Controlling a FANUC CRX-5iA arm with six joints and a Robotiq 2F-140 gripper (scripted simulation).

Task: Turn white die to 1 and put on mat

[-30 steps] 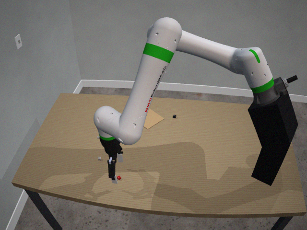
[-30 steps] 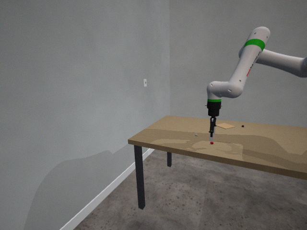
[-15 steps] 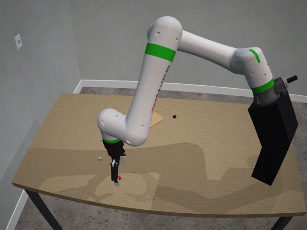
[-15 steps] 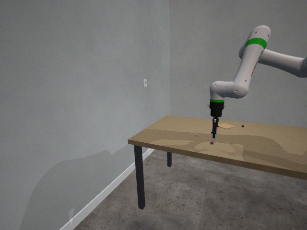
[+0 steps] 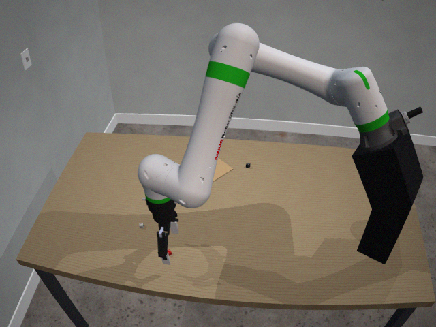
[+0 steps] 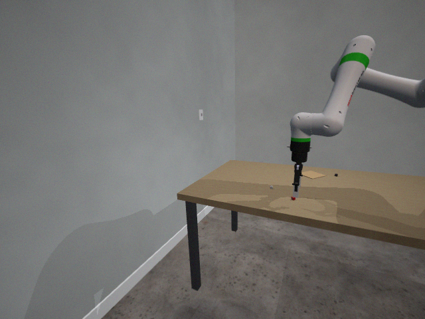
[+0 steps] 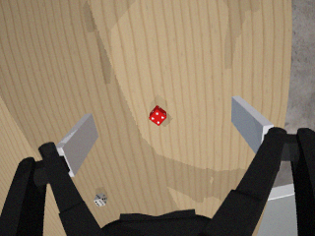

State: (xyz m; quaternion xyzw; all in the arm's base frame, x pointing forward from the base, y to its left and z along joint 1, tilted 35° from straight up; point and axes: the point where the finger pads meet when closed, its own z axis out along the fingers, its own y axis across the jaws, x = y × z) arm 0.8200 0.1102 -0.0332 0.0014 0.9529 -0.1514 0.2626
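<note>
My hand is 1 cm short of the red die, 1 cm to the left of it and 5 cm above it. From my hand the other things lie so: tan mat (11 cm behind, 50 cm to the right, 6 cm below); black die (28 cm behind, 51 cm to the right, 5 cm below); white die (14 cm ahead, 14 cm to the right, 5 cm below).
</note>
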